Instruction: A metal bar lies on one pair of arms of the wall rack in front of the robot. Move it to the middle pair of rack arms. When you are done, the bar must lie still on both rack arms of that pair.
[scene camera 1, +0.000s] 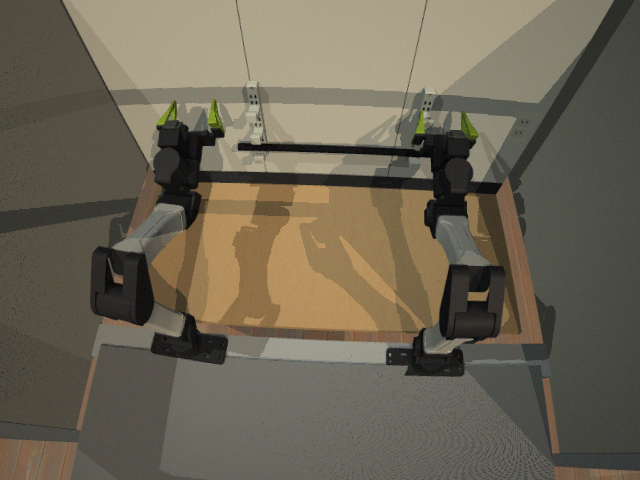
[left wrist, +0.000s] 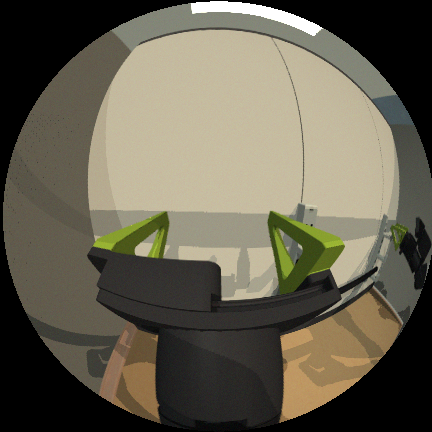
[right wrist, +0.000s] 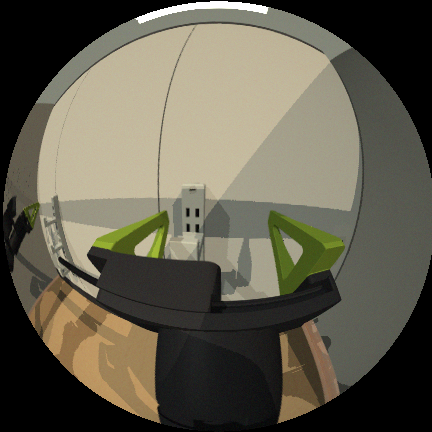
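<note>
The black metal bar (scene camera 1: 330, 149) (left wrist: 359, 280) (right wrist: 77, 269) lies level across the rack, seemingly on its lowest pair of arms. The left rack upright (scene camera 1: 252, 91) (left wrist: 310, 216) has pale arms one above another; its middle arm (scene camera 1: 256, 134) shows above the bar. The right rack upright (scene camera 1: 428, 97) (right wrist: 193, 202) is partly hidden by my right gripper, and so are its lower arms. My left gripper (scene camera 1: 193, 101) (left wrist: 217, 216) is open and empty, left of the left upright. My right gripper (scene camera 1: 442, 113) (right wrist: 218, 215) is open and empty, in front of the right upright, above the bar's right end.
The rack is fixed to the beige wall (scene camera 1: 330, 46). A tan work surface (scene camera 1: 289, 258) lies below, with a dark strip (scene camera 1: 310, 179) along its back edge. Grey side walls (scene camera 1: 41, 155) (scene camera 1: 584, 232) stand at left and right.
</note>
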